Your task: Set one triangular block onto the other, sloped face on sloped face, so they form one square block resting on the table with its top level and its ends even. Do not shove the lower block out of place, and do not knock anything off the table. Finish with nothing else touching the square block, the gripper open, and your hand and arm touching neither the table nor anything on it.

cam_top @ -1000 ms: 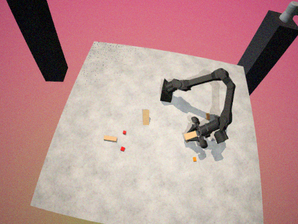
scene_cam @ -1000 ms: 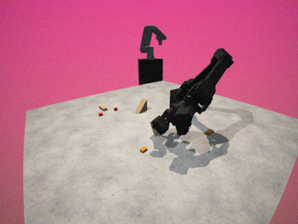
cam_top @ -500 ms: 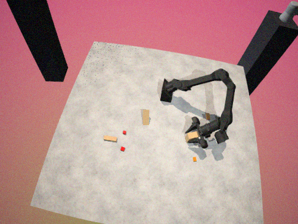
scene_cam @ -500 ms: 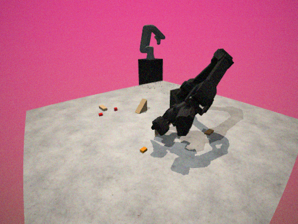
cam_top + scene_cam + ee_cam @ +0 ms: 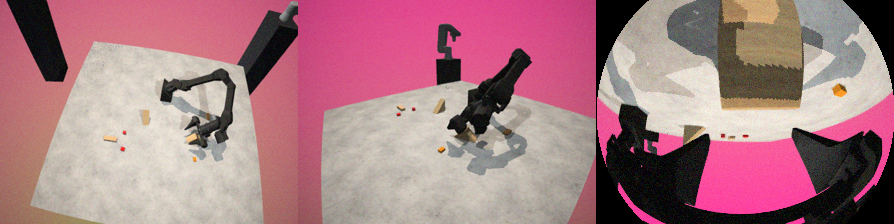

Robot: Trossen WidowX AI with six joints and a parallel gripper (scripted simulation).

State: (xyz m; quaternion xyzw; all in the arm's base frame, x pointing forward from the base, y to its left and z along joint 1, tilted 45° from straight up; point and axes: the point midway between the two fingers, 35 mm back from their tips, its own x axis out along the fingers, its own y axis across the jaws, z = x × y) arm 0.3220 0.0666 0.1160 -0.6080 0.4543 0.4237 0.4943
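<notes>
The tan triangular block lies 10 mm behind my gripper tip, 60 mm to the left of it and 30 mm below it. The rest, counted from my gripper tip: small orange cube 120 mm ahead, 50 mm to the left, 50 mm below.
</notes>
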